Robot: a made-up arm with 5 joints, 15 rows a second.
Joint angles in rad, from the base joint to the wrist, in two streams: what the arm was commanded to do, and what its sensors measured. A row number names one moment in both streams.
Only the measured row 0 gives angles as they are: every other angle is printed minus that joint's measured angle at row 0.
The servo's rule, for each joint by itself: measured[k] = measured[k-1] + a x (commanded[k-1-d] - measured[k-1]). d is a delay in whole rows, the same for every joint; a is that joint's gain. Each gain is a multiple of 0.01, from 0.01 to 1. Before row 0 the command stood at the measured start. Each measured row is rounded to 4 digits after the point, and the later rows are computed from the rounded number. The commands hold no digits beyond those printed.
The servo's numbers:
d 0
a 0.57 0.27 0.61 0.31 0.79
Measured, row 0:
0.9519 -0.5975 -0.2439 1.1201 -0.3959
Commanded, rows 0 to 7:
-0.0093 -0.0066 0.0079 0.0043 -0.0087
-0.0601 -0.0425 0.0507 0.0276 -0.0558
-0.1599 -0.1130 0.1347 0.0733 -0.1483
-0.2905 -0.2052 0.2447 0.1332 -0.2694
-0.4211 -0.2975 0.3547 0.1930 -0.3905
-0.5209 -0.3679 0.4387 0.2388 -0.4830
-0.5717 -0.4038 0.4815 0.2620 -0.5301
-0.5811 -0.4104 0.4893 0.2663 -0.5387
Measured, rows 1 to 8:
-0.0053 -0.0018 0.0048 0.0013 -0.0069
-0.0365 -0.0128 0.0328 0.0095 -0.0455
-0.1068 -0.0399 0.0950 0.0293 -0.1267
-0.2115 -0.0845 0.1863 0.0615 -0.2394
-0.3310 -0.1420 0.2890 0.1023 -0.3588
-0.4392 -0.2030 0.3803 0.1446 -0.4569
-0.5147 -0.2572 0.4420 0.1810 -0.5147
-0.5525 -0.2986 0.4709 0.2074 -0.5337

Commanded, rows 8 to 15:
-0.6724 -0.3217 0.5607 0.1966 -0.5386
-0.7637 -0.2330 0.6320 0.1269 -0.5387
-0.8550 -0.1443 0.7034 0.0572 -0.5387
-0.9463 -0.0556 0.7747 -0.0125 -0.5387
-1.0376 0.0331 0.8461 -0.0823 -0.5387
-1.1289 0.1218 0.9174 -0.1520 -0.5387
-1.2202 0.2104 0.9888 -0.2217 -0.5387
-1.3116 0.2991 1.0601 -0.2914 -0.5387
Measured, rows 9 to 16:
-0.6208 -0.3048 0.5257 0.2041 -0.5376
-0.7023 -0.2854 0.5905 0.1802 -0.5385
-0.7893 -0.2473 0.6594 0.1421 -0.5387
-0.8788 -0.1955 0.7297 0.0942 -0.5387
-0.9693 -0.1338 0.8007 0.0395 -0.5387
-1.0603 -0.0648 0.8719 -0.0199 -0.5387
-1.1514 0.0095 0.9432 -0.0825 -0.5387
-1.2427 0.0877 1.0145 -0.1473 -0.5387

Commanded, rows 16 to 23:
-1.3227 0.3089 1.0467 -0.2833 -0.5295
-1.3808 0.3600 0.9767 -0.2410 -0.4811
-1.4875 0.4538 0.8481 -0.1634 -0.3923
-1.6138 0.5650 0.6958 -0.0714 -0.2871
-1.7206 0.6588 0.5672 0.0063 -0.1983
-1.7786 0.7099 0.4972 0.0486 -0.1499
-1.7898 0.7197 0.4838 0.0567 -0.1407
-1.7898 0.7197 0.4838 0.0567 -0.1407
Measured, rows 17 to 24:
-1.2883 0.1474 1.0341 -0.1895 -0.5314
-1.3410 0.2048 0.9991 -0.2055 -0.4917
-1.4245 0.2720 0.9070 -0.1924 -0.4132
-1.5324 0.3511 0.7782 -0.1549 -0.3136
-1.6397 0.4342 0.6495 -0.1049 -0.2225
-1.7189 0.5086 0.5566 -0.0573 -0.1651
-1.7593 0.5656 0.5122 -0.0220 -0.1458
-1.7767 0.6072 0.4949 0.0024 -0.1418

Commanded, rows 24 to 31:
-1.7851 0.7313 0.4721 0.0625 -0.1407
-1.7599 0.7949 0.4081 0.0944 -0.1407
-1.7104 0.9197 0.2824 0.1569 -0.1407
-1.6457 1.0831 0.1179 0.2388 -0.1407
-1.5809 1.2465 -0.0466 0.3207 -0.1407
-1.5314 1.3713 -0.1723 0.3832 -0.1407
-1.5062 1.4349 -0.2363 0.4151 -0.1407
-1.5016 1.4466 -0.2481 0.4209 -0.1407
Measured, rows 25 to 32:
-1.7815 0.6407 0.4810 0.0210 -0.1409
-1.7692 0.6823 0.4365 0.0438 -0.1407
-1.7357 0.7464 0.3425 0.0789 -0.1407
-1.6844 0.8373 0.2055 0.1285 -0.1407
-1.6254 0.9478 0.0517 0.1881 -0.1407
-1.5718 1.0621 -0.0849 0.2486 -0.1407
-1.5344 1.1628 -0.1773 0.3002 -0.1407
-1.5157 1.2394 -0.2205 0.3376 -0.1407

